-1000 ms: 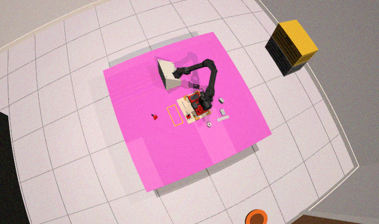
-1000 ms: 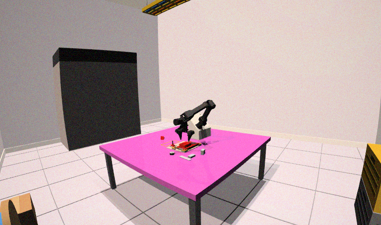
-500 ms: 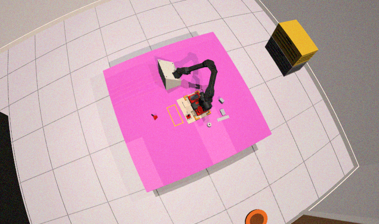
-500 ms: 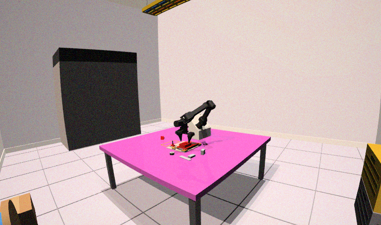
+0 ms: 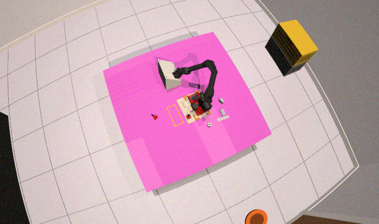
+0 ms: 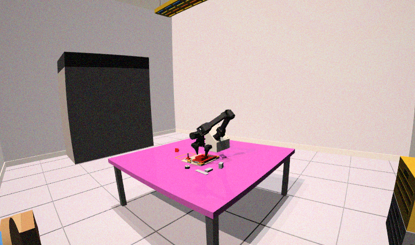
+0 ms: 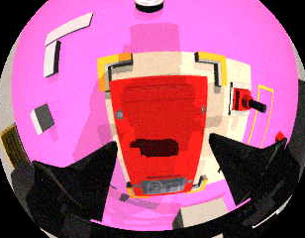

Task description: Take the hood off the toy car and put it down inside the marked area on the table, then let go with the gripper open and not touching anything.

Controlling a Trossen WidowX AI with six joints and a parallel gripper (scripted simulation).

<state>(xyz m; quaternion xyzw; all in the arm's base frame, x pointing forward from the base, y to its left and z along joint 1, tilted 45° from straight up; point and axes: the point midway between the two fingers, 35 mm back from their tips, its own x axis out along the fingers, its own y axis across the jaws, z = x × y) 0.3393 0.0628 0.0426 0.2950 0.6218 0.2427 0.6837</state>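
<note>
Now: gripper tip 1 cm above the hood. Round my gripper tip: grey strip (18 cm ahead, 14 cm to the left, 5 cm below).
</note>
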